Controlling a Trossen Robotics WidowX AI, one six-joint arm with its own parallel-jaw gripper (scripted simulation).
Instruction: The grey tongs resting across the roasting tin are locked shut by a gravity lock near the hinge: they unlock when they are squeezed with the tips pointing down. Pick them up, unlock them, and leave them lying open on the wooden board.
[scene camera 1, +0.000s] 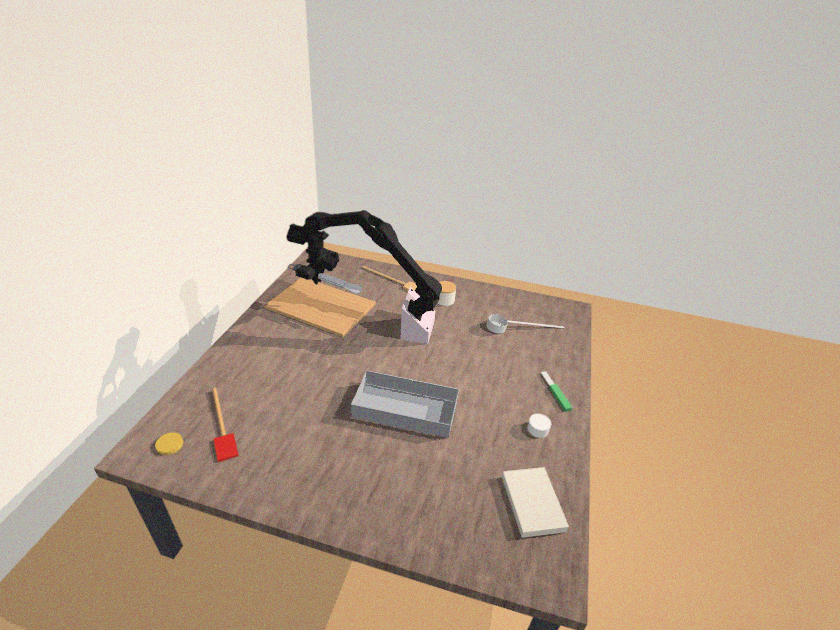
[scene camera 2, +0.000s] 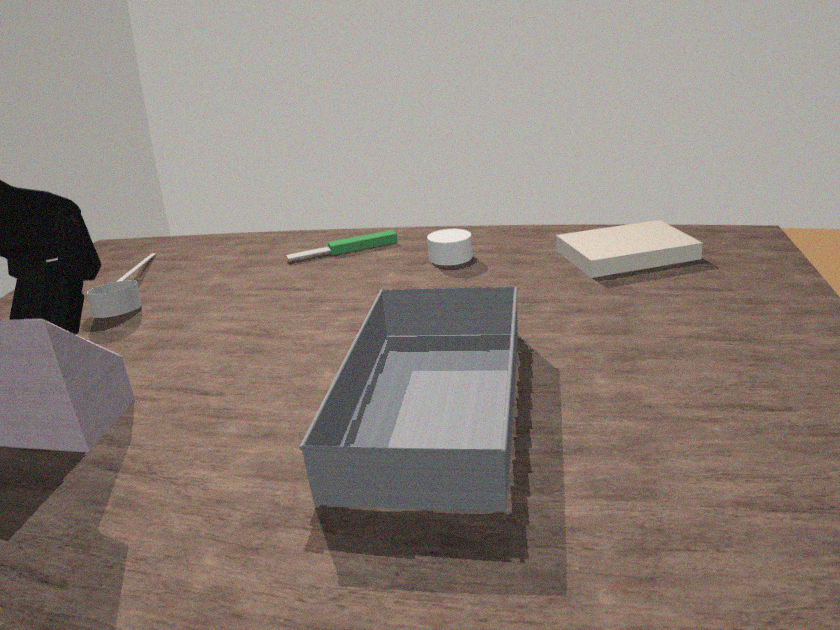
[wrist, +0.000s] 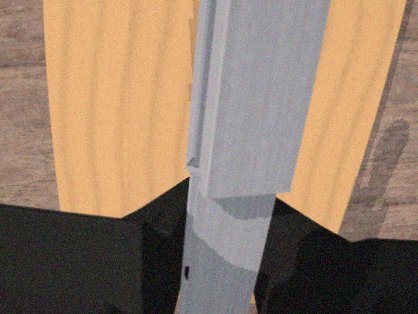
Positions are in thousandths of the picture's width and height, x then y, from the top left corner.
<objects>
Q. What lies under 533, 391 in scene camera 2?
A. A white puck.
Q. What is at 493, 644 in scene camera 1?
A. A grey roasting tin.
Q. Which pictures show my gripper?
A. Scene camera 1 and the wrist view only.
</objects>
